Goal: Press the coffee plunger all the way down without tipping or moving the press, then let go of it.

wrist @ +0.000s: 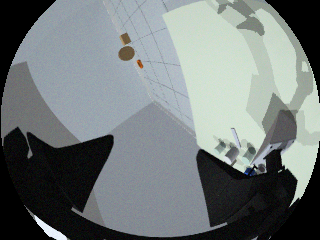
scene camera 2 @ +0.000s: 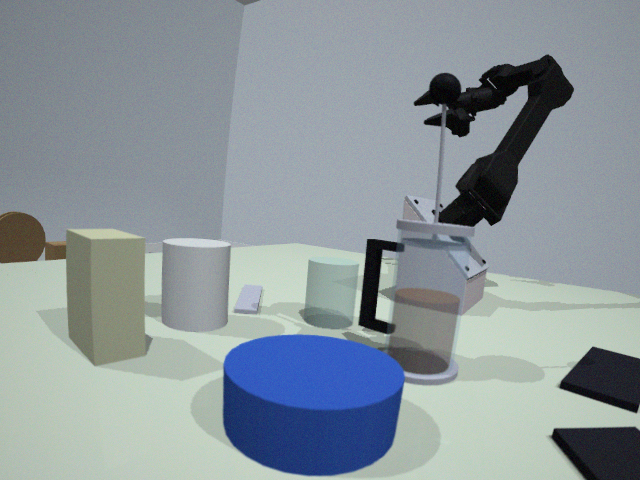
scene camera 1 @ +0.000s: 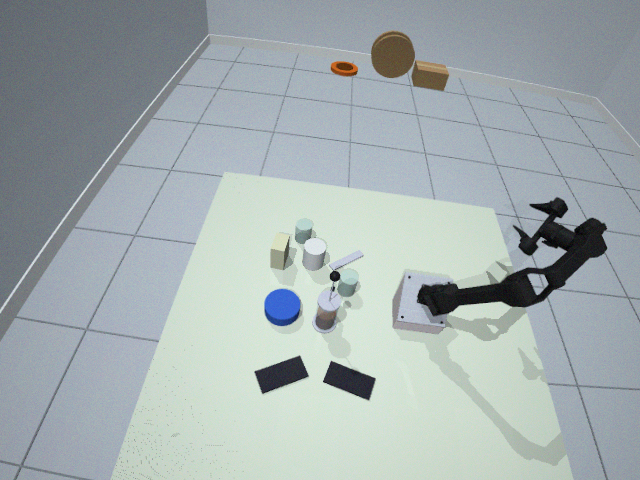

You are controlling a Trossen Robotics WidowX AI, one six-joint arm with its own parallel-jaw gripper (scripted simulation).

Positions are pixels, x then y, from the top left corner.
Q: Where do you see a glass coffee press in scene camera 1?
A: At 324, 321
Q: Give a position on a white cylinder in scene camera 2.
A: At 195, 272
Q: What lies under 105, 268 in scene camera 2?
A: A cream block.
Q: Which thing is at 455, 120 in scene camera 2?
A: My gripper.
